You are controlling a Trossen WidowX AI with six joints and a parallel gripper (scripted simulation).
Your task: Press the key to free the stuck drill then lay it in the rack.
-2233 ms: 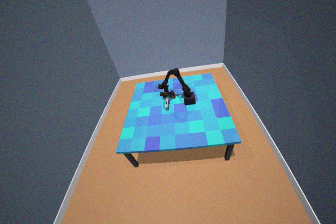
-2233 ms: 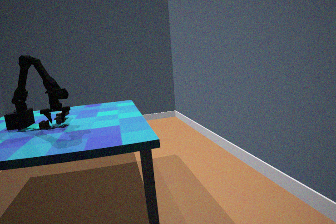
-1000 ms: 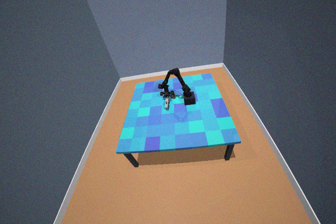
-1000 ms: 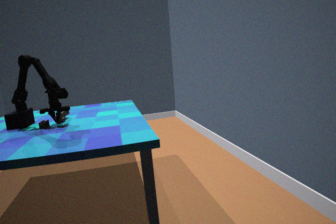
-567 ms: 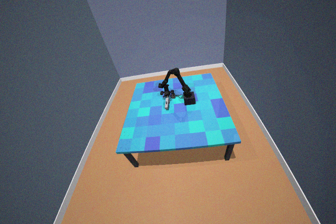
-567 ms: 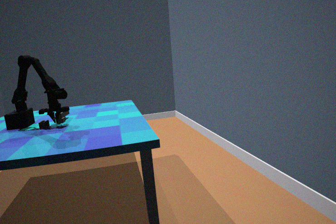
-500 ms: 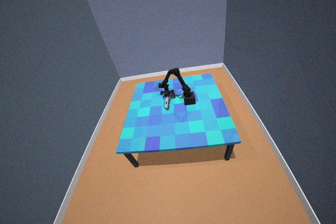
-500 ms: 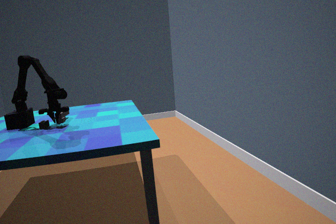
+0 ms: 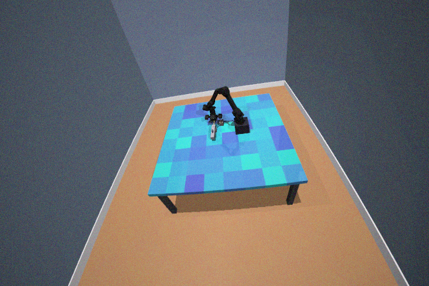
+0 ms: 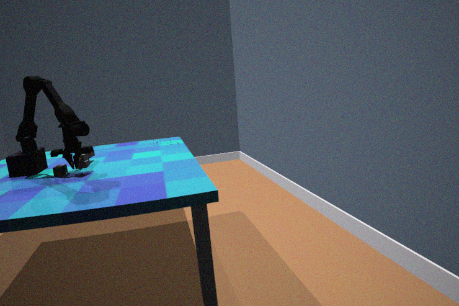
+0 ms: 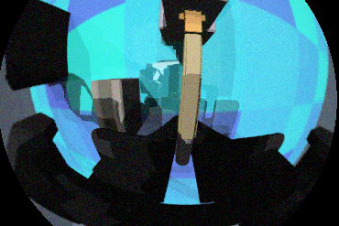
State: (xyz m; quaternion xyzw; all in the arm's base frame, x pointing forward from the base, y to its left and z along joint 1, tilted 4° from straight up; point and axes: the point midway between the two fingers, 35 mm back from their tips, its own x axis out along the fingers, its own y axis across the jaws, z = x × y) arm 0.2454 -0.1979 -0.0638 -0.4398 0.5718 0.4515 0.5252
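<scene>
My gripper tip is 7 cm past the brown rack and 2 cm to the right of it. The rest, counted from my gripper tip: dark key (4 cm ahead, 20 cm to the left, 3 cm above); then pale grey block (3 cm ahead, 17 cm to the left, 2 cm above); then drill shank (1 cm ahead, 4 cm to the left, 3 cm above).
</scene>
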